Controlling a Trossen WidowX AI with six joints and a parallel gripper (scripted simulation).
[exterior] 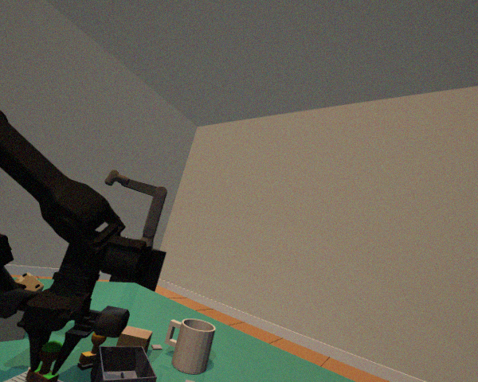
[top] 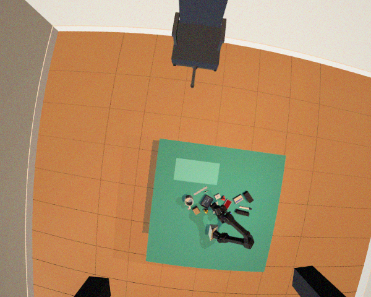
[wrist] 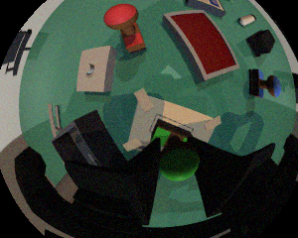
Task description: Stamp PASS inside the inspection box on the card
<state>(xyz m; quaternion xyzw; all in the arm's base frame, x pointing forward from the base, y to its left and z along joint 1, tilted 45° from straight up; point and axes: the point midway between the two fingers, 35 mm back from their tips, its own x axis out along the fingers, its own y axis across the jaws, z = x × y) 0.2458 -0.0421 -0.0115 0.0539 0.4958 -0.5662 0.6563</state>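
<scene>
My gripper tip is 30 mm above the striped card and 10 mm past it. The rest, counted from my gripper tip: red ink pad 110 mm to the right, 30 mm ahead, 20 mm below; then dark tray 90 mm to the left, 60 mm ahead, 20 mm below; then red-knobbed stamp 100 mm ahead, 70 mm to the right, 10 mm below.
</scene>
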